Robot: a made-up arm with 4 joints.
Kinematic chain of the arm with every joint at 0, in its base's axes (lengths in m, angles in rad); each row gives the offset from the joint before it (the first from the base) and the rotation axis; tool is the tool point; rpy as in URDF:
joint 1: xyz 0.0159 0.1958 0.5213 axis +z
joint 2: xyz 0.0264 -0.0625 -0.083 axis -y
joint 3: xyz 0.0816 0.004 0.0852 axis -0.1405 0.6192 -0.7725
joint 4: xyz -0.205 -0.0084 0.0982 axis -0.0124 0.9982 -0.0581
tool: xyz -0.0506 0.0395 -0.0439 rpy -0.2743 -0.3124 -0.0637
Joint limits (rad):
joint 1: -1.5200..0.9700
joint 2: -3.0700..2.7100
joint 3: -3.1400..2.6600
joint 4: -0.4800..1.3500
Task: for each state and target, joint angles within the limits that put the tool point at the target. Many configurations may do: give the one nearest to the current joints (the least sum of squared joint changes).
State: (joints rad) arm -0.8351 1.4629 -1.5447 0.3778
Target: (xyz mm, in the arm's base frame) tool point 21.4 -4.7 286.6
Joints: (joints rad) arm -0.1939 1.8025 -0.8241 0.3557
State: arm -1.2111 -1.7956 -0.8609 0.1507
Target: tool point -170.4 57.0 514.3
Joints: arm -0.9247 -1.7964 -1.1911 0.0004
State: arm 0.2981 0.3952 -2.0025 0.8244
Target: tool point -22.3 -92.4 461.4
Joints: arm 0.0241 -0.4418 -1.3667 1.3500
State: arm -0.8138 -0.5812 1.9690 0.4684
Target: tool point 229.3 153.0 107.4
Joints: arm -0.3644 -1.4452 2.4163 0.9097
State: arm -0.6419 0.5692 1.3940 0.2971
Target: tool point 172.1 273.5 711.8
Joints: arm -0.6866 0.3306 1.5129 0.2316
